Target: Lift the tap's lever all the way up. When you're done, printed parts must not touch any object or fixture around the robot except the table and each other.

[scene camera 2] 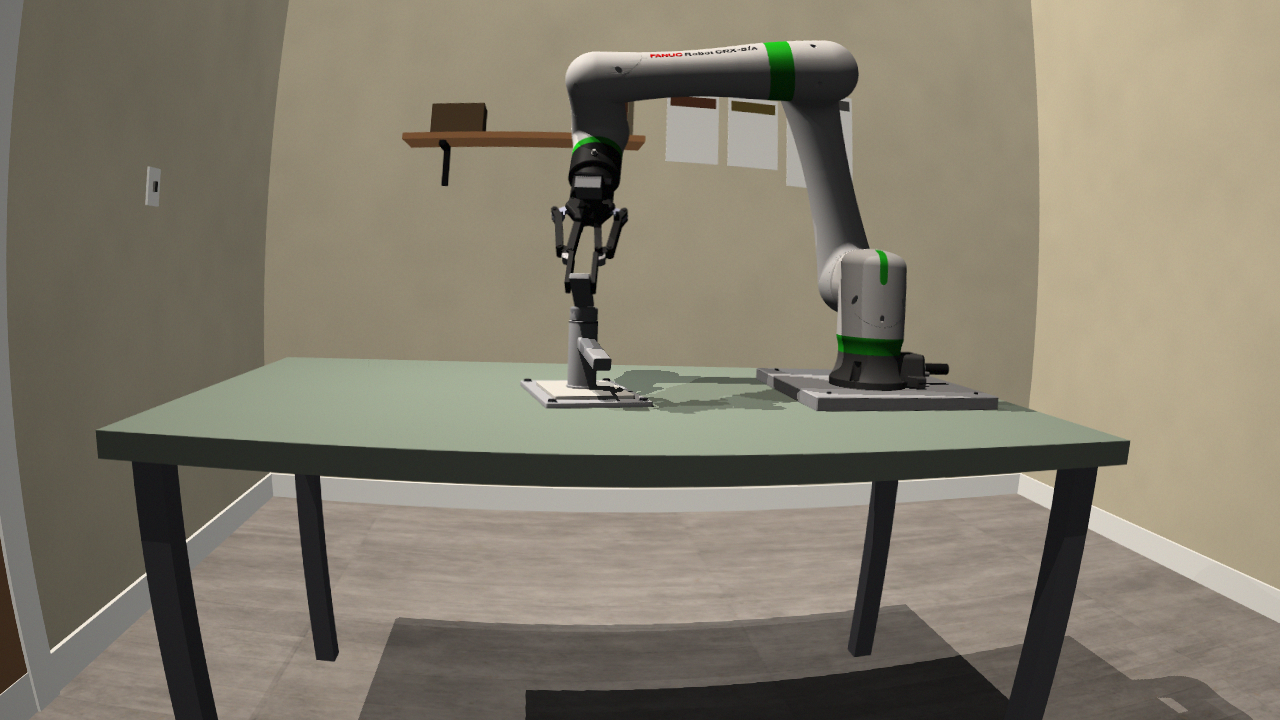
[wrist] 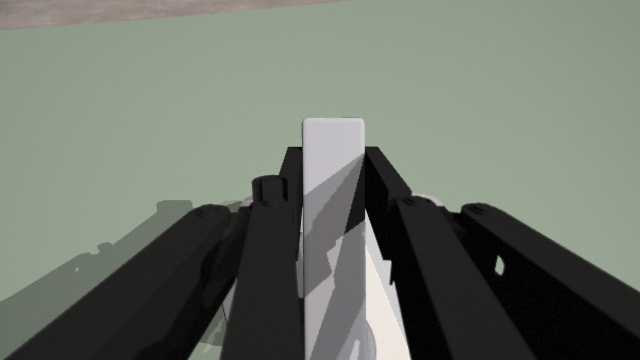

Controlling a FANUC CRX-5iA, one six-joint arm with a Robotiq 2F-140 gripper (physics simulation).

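Pixels of known places: gripper, fingertip midpoint: (scene camera 2: 580,288) (wrist: 332,170); arm's base, origin of the base link: (scene camera 2: 867,384).
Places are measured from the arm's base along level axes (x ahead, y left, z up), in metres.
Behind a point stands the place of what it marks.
Observation:
The grey tap (scene camera 2: 581,347) @[x 0.527, y 0.052, z 0.061 m] stands upright on its base plate (scene camera 2: 572,402) @[x 0.544, y 0.125, z -0.016 m] left of the table's middle, its spout (scene camera 2: 599,356) @[x 0.504, y 0.119, z 0.055 m] pointing toward the camera and right. The tap's lever (scene camera 2: 581,291) @[x 0.531, y 0.064, z 0.151 m] (wrist: 333,135) @[x 0.536, y 0.101, z 0.176 m] rises steeply from the tap's top; in the wrist view it is a long light-grey bar running up between the fingers. I cannot tell whether it is at its upper stop. My gripper (scene camera 2: 580,286) @[x 0.535, y 0.090, z 0.156 m] (wrist: 332,170) @[x 0.535, y 0.090, z 0.156 m] is shut on the lever, one black finger on each side, with the bar's end showing beyond the fingertips. The tap body is mostly hidden in the wrist view.
The green table (scene camera 2: 384,420) @[x 0.813, y 0.264, z -0.023 m] carries the tap and, at the right, the robot's grey mounting plate (scene camera 2: 904,403) @[x -0.008, y 0.144, z -0.011 m]. A wooden shelf (scene camera 2: 528,139) with a brown box (scene camera 2: 458,117) is on the back wall behind the arm, beside white sheets (scene camera 2: 691,134).

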